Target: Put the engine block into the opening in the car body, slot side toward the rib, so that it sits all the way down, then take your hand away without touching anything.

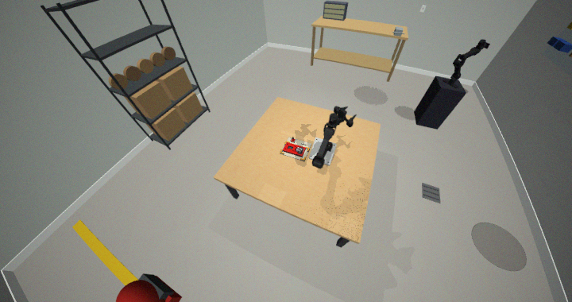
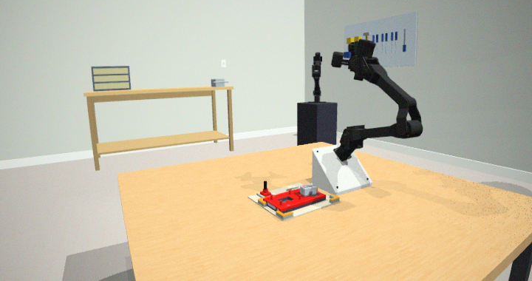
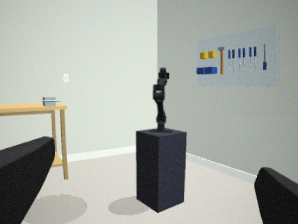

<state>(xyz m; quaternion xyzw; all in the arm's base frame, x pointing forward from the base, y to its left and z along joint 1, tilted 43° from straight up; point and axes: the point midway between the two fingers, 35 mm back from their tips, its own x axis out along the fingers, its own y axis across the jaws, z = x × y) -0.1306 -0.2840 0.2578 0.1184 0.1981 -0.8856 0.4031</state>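
Now: the grey engine block 370 mm ahead of my gripper tip, 120 mm to the left of it and 490 mm below it.
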